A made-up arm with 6 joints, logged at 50 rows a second.
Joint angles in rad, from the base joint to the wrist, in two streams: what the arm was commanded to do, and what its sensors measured. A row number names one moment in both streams.
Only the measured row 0 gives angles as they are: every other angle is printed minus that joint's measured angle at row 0.
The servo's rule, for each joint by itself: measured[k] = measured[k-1] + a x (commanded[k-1-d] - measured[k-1]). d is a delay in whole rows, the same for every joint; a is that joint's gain. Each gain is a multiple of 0.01, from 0.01 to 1. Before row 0 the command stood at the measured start. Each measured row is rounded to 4 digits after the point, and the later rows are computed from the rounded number. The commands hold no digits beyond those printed.
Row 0, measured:
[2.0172 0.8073 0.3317 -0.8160 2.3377 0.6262]
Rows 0 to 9, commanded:
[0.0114 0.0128 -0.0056 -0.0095 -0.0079 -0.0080]
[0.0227 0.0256 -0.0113 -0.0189 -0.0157 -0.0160]
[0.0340 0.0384 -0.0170 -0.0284 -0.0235 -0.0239]
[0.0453 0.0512 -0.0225 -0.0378 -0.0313 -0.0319]
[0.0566 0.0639 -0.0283 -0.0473 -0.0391 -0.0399]
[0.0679 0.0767 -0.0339 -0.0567 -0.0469 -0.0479]
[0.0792 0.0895 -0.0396 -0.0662 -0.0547 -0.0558]
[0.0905 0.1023 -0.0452 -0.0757 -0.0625 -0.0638]
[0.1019 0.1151 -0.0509 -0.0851 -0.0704 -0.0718]
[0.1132 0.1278 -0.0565 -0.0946 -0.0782 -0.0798]
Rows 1 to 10, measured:
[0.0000 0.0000 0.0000 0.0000 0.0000 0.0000]
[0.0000 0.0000 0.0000 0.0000 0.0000 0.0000]
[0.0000 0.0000 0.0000 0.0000 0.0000 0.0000]
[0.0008 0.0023 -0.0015 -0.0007 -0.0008 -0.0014]
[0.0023 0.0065 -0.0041 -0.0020 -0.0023 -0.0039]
[0.0045 0.0122 -0.0076 -0.0038 -0.0044 -0.0073]
[0.0074 0.0192 -0.0116 -0.0062 -0.0071 -0.0115]
[0.0108 0.0272 -0.0161 -0.0091 -0.0103 -0.0163]
[0.0148 0.0361 -0.0209 -0.0124 -0.0140 -0.0217]
[0.0193 0.0457 -0.0259 -0.0162 -0.0181 -0.0275]
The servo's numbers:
d 3
a 0.07 0.18 0.27 0.07 0.10 0.17

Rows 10 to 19, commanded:
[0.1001 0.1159 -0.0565 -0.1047 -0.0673 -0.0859]
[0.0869 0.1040 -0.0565 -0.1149 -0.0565 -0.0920]
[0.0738 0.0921 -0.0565 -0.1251 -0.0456 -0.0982]
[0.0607 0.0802 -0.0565 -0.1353 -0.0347 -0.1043]
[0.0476 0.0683 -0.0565 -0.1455 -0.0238 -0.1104]
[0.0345 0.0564 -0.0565 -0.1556 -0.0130 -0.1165]
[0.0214 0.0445 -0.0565 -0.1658 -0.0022 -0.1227]
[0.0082 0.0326 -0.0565 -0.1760 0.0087 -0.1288]
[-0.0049 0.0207 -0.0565 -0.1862 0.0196 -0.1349]
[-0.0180 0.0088 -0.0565 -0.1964 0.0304 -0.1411]
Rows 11 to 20, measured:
[0.0243 0.0559 -0.0311 -0.0204 -0.0225 -0.0337]
[0.0297 0.0666 -0.0364 -0.0249 -0.0273 -0.0402]
[0.0355 0.0776 -0.0418 -0.0298 -0.0324 -0.0469]
[0.0400 0.0845 -0.0458 -0.0350 -0.0359 -0.0535]
[0.0433 0.0880 -0.0487 -0.0406 -0.0380 -0.0600]
[0.0454 0.0887 -0.0508 -0.0465 -0.0388 -0.0665]
[0.0465 0.0872 -0.0523 -0.0527 -0.0384 -0.0729]
[0.0466 0.0838 -0.0534 -0.0592 -0.0369 -0.0793]
[0.0458 0.0789 -0.0542 -0.0659 -0.0345 -0.0856]
[0.0441 0.0727 -0.0548 -0.0729 -0.0313 -0.0919]

